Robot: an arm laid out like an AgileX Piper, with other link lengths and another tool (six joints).
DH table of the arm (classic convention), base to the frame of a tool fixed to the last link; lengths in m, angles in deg. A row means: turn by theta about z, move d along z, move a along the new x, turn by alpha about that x. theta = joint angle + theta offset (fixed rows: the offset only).
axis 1: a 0; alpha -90; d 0.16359; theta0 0
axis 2: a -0.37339; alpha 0; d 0; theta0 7.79
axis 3: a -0.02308; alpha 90; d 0; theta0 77.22
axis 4: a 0; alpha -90; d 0.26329; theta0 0
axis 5: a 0; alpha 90; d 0; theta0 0
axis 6: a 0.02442; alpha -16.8; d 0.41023; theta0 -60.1
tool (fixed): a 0; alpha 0; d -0.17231; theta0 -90
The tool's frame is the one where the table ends.
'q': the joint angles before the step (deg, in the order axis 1, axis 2, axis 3, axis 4, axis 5, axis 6). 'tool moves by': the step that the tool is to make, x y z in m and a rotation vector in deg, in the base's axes. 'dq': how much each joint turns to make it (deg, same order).
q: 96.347 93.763 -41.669 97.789 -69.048 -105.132
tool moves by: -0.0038 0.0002 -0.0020 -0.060 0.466 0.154
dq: 0.710 -0.004 0.000 0.728 -0.035 -0.004
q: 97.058 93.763 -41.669 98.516 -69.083 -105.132
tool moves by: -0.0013 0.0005 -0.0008 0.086 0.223 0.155
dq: 0.209 -0.013 0.011 0.147 0.133 0.099
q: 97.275 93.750 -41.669 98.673 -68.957 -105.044
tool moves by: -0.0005 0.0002 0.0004 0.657 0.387 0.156
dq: 0.035 -0.255 0.004 -0.039 0.366 0.429
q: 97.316 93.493 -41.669 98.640 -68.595 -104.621
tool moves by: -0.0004 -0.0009 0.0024 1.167 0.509 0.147
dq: 0.037 -0.660 0.021 -0.044 0.418 0.566
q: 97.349 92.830 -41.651 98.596 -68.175 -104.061
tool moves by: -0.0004 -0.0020 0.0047 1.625 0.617 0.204
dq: 0.050 -1.127 0.026 -0.041 0.480 0.565
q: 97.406 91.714 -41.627 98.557 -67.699 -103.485
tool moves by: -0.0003 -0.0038 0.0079 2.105 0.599 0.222
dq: 0.088 -1.696 0.047 -0.055 0.393 0.501
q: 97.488 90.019 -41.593 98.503 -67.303 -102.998
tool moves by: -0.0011 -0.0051 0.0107 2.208 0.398 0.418
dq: 0.306 -2.158 0.078 -0.058 0.172 0.148
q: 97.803 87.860 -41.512 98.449 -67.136 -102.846
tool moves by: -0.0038 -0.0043 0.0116 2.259 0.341 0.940
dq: 0.832 -2.330 0.072 -0.064 0.095 0.014
